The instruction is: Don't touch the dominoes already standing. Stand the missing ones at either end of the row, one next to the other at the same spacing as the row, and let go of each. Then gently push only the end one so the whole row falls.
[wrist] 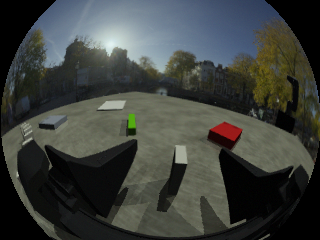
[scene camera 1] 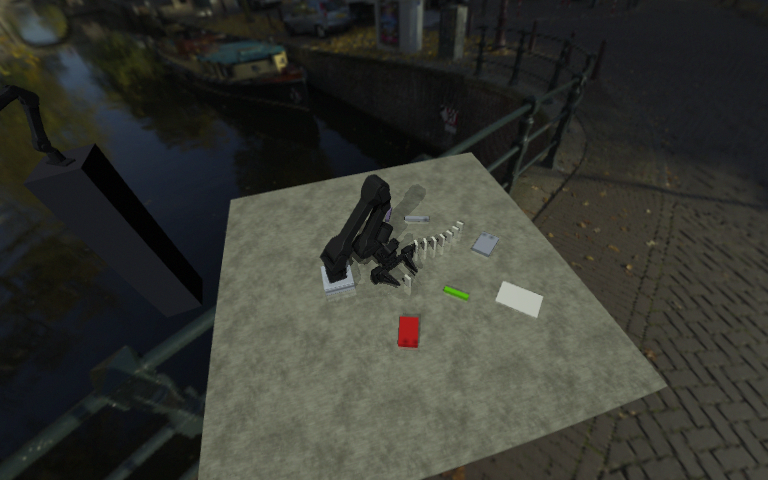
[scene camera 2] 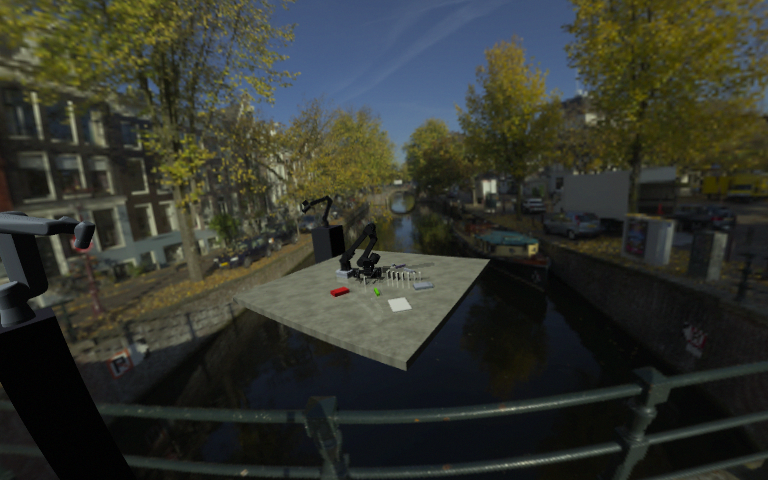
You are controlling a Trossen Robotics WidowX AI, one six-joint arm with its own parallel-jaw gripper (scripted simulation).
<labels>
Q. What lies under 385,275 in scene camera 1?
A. The gripper.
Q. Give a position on a white sheet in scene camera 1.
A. At 520,299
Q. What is the gripper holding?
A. Nothing.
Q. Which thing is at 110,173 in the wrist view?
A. The gripper.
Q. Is the gripper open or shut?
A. Open.
</labels>
